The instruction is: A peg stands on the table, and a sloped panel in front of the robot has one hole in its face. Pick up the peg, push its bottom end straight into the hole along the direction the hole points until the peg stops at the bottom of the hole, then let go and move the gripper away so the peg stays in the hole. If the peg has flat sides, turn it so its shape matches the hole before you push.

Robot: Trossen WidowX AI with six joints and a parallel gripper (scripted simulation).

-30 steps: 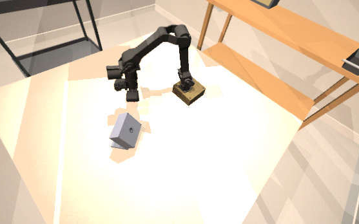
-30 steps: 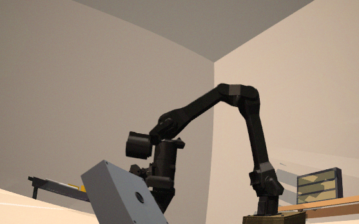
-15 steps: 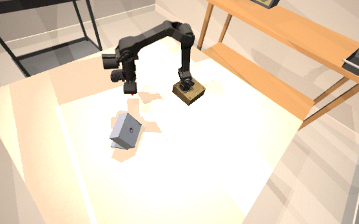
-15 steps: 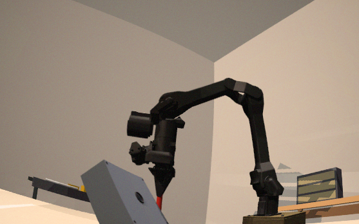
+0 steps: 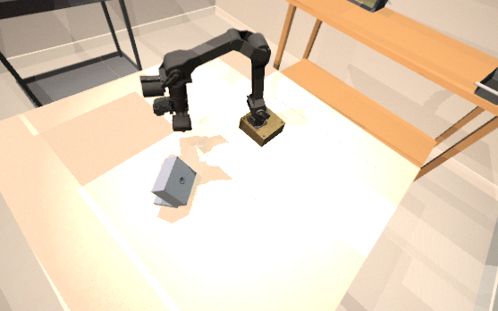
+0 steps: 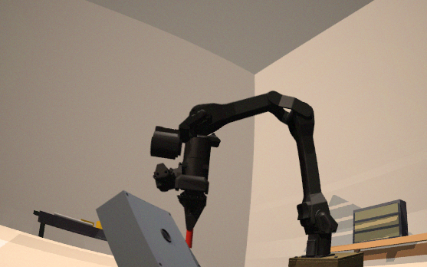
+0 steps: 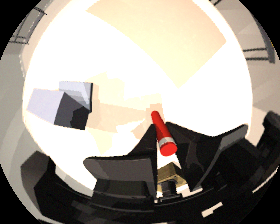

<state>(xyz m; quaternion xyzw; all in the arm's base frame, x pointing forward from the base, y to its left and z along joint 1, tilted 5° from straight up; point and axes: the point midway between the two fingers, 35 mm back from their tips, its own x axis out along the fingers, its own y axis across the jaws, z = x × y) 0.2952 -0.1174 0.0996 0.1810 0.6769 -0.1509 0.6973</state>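
The grey sloped panel lies 14 cm ahead of my gripper tip, 17 cm to the left of it and 5 cm below it. From my gripper tip the other things lie so: red peg 2 cm above.
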